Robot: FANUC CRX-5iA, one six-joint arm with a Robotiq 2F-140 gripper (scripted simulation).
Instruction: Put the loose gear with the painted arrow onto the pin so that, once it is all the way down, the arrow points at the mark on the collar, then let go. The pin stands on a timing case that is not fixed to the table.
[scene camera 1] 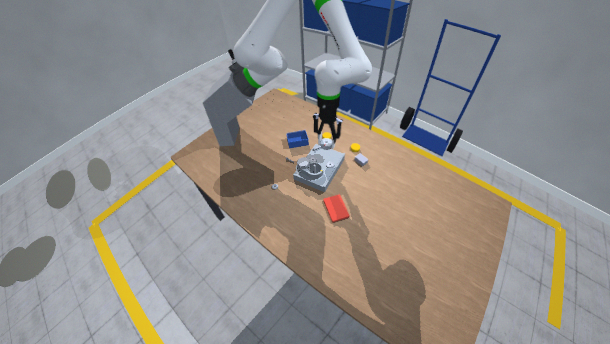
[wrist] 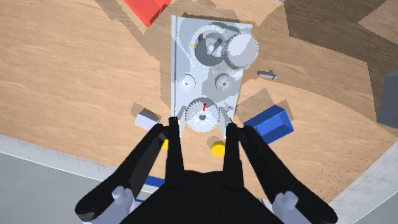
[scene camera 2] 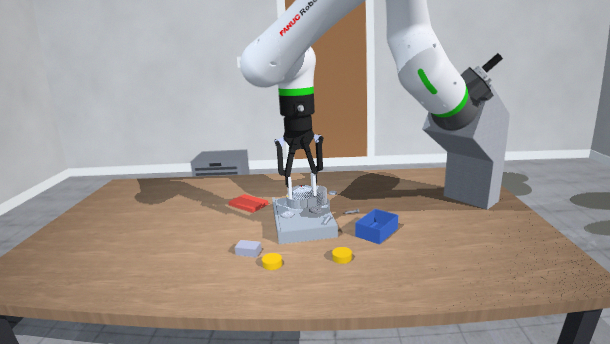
Labels:
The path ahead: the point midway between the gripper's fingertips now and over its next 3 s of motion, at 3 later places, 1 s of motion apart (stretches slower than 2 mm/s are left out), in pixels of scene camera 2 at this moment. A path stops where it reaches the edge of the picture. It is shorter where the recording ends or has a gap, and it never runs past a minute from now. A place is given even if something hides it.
My gripper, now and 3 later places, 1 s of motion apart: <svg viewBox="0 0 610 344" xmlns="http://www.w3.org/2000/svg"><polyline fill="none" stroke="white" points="302,195 298,181 298,187 298,189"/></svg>

